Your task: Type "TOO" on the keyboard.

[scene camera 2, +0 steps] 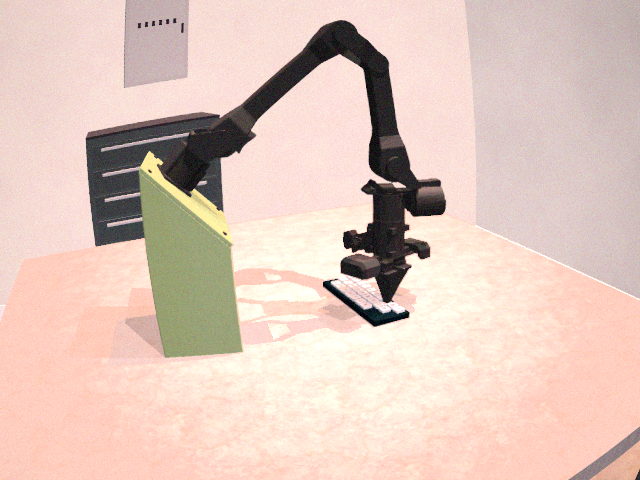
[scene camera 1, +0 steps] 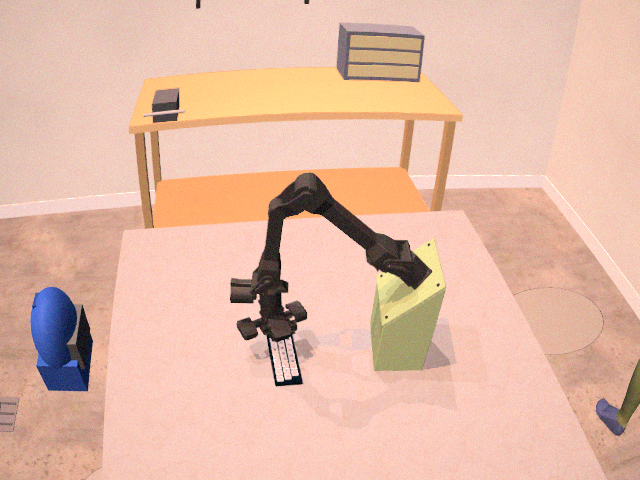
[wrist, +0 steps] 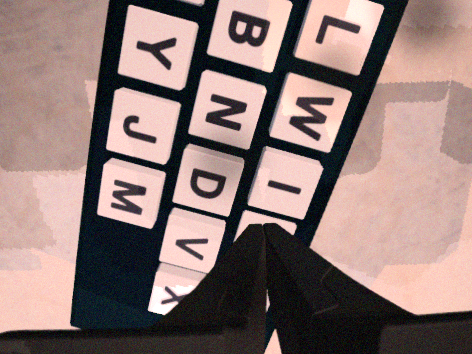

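A dark keyboard with white letter keys lies on the table. In the wrist view, its near end shows the keys Y, J, M, B, N, D, V, X, L, W and I. My gripper is shut and empty, pointing down. Its tips are over the key after I; the fingers hide its letter. Whether they touch it is unclear. No T or O key shows in the wrist view.
My arm is mounted on a green slanted pedestal standing on the table. An orange workbench with a drawer box is behind the table. A blue object stands beside the table.
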